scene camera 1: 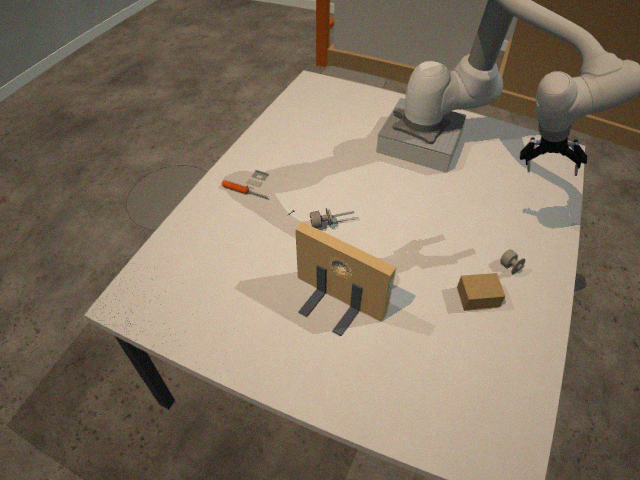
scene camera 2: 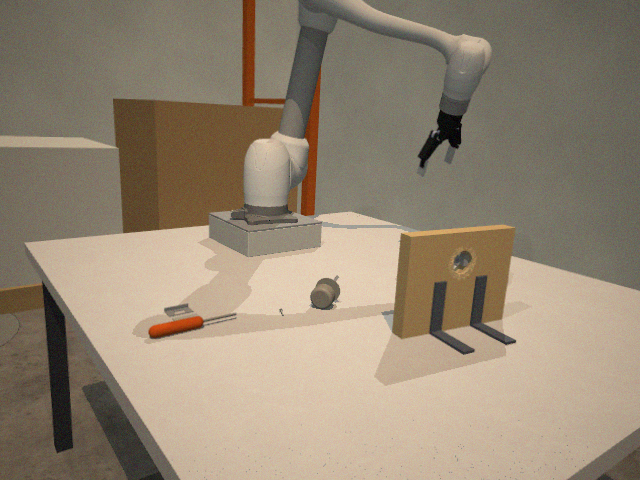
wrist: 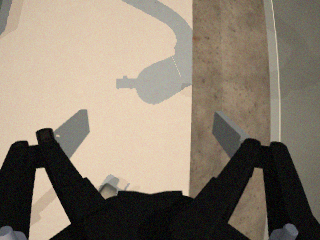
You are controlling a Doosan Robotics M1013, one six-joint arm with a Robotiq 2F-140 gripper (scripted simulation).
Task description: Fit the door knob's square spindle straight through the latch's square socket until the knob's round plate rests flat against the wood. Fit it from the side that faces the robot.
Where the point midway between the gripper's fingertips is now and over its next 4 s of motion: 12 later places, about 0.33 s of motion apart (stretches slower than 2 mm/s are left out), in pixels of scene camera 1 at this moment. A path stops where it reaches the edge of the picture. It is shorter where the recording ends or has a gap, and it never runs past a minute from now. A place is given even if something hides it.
My gripper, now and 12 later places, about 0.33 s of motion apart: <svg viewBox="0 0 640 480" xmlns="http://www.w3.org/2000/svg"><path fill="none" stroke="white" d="M552 170L542 175L506 191L462 202L416 205L369 200L330 192L316 190L316 193L316 195L316 196L316 198L316 199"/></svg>
